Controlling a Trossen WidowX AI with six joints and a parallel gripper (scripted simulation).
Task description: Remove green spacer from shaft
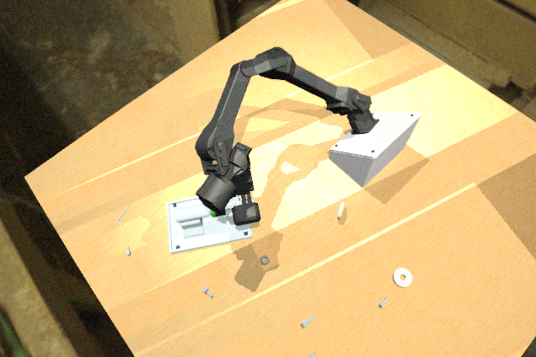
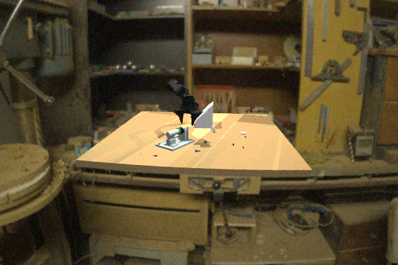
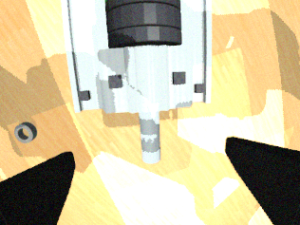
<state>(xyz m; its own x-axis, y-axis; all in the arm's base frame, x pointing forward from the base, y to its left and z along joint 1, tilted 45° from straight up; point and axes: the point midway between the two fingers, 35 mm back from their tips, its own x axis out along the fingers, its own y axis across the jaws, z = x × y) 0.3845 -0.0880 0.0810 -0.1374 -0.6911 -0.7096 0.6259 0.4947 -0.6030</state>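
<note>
Now: the grey shaft 60 mm ahead of my gripper tip, 50 mm to the right of it and 30 mm below it. From my gripper tip the other things lie so: green spacer (70 mm ahead, 60 mm to the right, 30 mm below); allen key (250 mm ahead, 280 mm to the right, 100 mm below).
</note>
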